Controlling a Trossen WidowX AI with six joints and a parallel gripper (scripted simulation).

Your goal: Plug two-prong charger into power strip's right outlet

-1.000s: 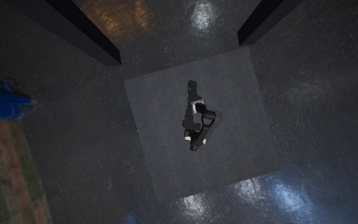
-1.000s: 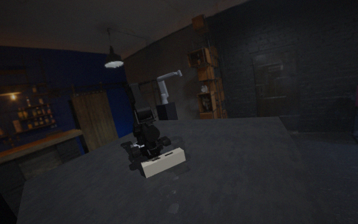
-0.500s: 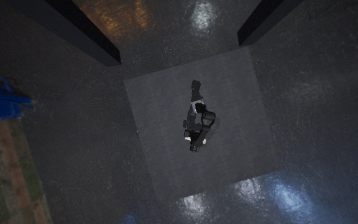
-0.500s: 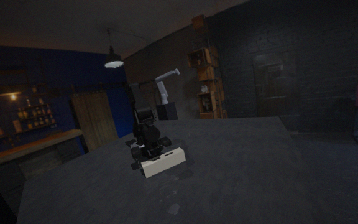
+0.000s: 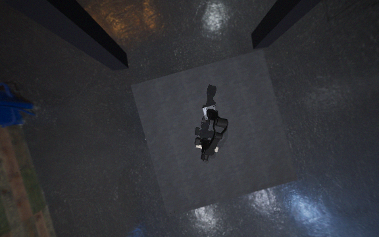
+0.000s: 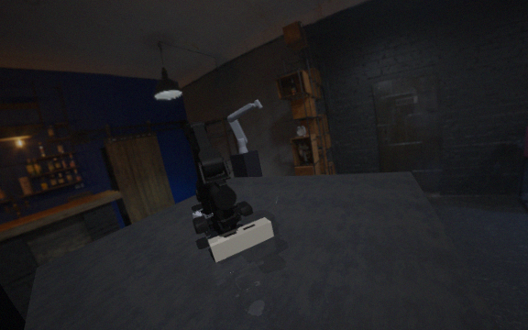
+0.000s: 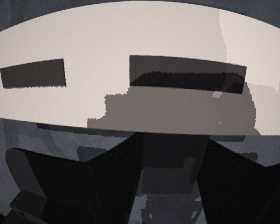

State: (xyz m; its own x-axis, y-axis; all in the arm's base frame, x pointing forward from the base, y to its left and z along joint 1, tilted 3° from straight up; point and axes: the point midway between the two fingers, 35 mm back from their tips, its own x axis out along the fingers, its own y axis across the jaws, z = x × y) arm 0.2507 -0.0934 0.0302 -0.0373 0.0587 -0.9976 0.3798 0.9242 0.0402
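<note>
My gripper tip is 2 cm short of the dark charger, 1 cm to the left of it and 1 cm below it.
</note>
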